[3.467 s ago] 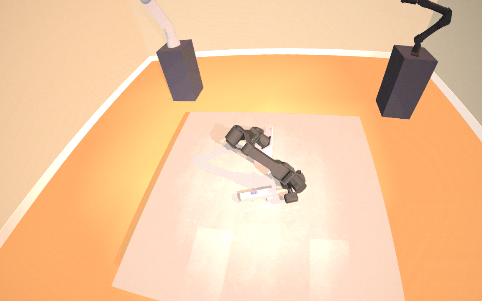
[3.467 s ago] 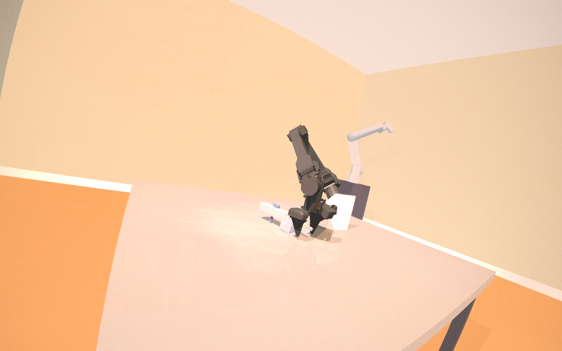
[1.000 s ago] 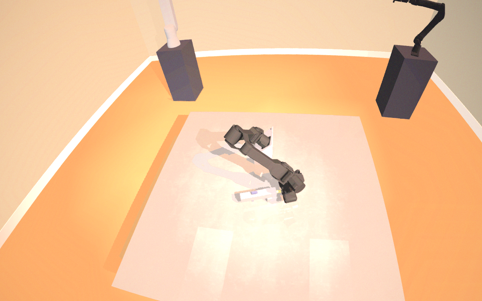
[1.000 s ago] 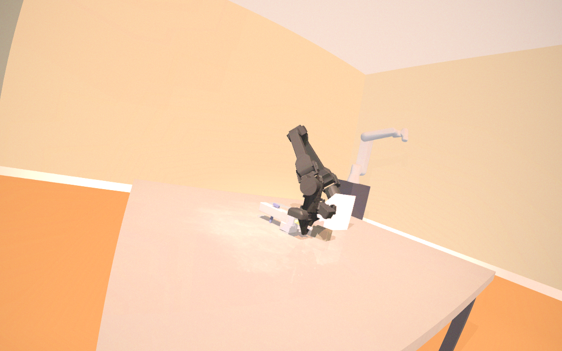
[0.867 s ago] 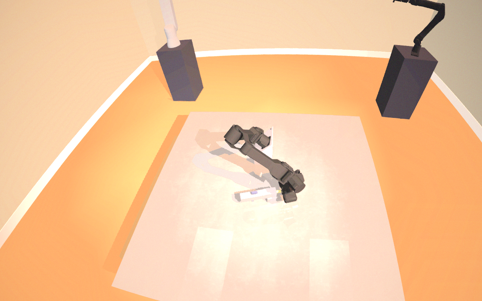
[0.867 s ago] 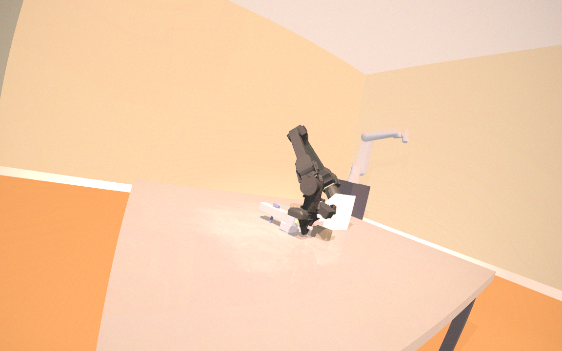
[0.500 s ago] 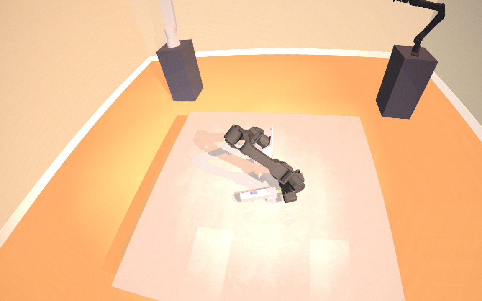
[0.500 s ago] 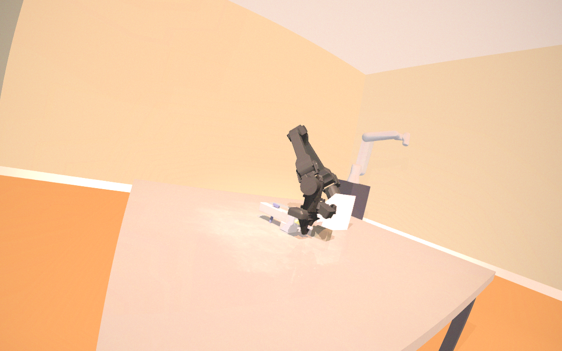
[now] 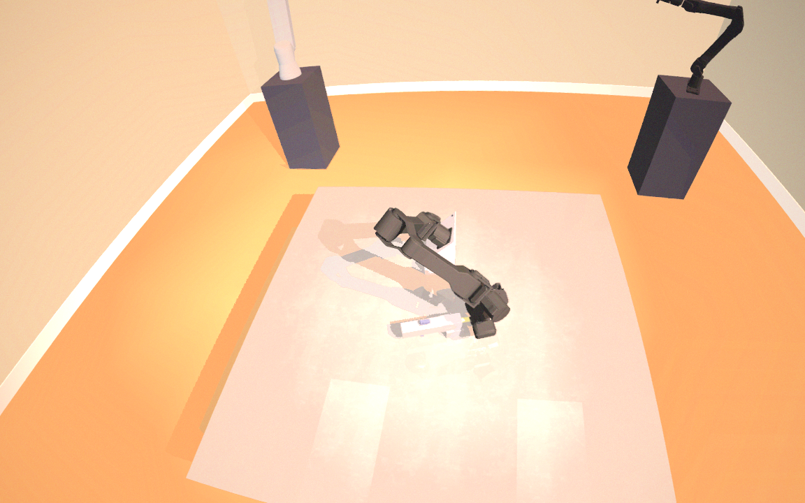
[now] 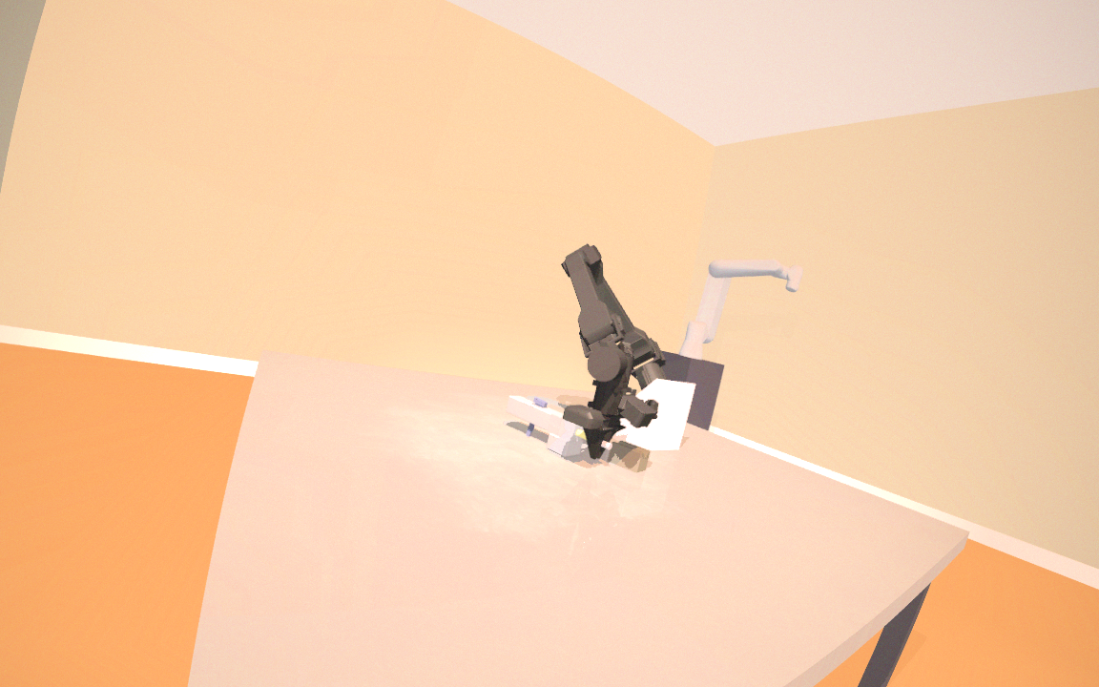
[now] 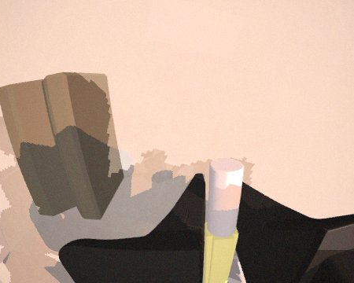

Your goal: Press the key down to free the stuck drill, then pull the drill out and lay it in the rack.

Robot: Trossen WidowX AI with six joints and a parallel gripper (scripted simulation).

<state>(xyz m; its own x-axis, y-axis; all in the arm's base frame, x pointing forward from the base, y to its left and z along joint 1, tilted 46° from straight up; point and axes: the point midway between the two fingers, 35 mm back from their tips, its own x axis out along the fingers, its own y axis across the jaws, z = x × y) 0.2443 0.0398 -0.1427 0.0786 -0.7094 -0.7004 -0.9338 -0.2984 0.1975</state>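
My gripper tip is 40 mm to the left of the yellow drill, 40 mm below it and 10 mm short of it. Also, from my gripper tip: small purple piece (150 mm to the right, 60 mm ahead, 40 mm above); then olive-brown block (80 mm behind, 10 mm above).
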